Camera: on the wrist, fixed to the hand. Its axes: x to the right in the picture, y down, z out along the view.
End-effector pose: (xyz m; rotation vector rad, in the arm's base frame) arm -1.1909 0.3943 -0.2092 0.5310 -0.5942 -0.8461
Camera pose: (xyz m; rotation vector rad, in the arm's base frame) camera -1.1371 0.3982 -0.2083 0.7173 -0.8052 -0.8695
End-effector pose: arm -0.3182 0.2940 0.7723 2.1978 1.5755 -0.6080
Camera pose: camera -0.2768 0.3234 0.7904 2.2383 1.5717 -0.9769
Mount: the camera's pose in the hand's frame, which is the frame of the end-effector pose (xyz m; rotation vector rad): 0.0252 0.0311 -0.0361 0.2392 -0.1257 -0.0545
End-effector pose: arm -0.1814 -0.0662 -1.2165 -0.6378 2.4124 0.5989
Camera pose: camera -0.2316 -0.0688 -1.1971 -0.5452 2.2949 0.3112
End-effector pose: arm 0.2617 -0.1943 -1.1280 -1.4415 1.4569 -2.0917
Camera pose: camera 0.2099 -0.2039 -1.1394 -1.5016 1.0916 -2.0813
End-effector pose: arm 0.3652 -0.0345 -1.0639 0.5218 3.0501 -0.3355
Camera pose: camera 0.3520 0.0101 -1.0367 0.4086 2.9225 -0.7128
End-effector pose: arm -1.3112 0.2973 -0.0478 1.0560 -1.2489 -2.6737
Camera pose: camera -1.3180 0.2447 -0.0574 -0.8696 1.4540 2.4419
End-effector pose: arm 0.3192 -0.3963 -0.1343 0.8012 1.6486 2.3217
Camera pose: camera 0.2841 -0.4261 -0.1063 0.9144 1.8891 2.0184
